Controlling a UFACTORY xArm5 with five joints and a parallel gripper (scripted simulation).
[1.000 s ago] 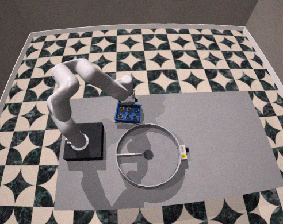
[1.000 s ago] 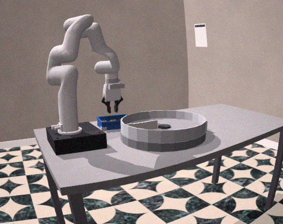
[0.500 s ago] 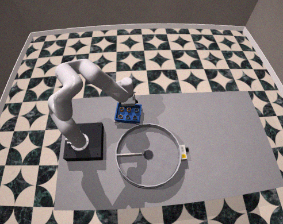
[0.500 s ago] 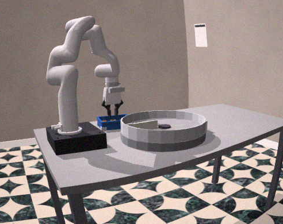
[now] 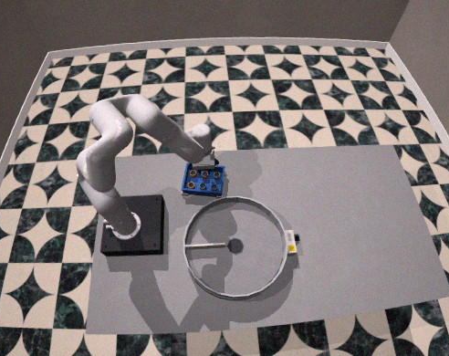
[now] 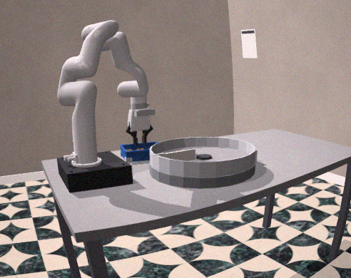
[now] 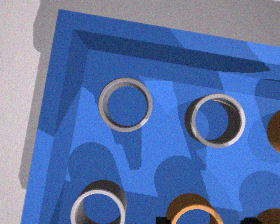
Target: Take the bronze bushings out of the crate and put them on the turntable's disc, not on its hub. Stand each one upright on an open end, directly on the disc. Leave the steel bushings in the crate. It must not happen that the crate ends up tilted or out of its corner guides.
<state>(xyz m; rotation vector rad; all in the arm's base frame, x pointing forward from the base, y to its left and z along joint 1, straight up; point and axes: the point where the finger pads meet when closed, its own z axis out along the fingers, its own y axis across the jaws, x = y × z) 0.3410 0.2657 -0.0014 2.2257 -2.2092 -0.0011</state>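
The blue crate is 5 cm below my hand and 3 cm to the right of it. The rest, counted from my hand: turntable: 37 cm to the right, 11 cm ahead, 2 cm below.
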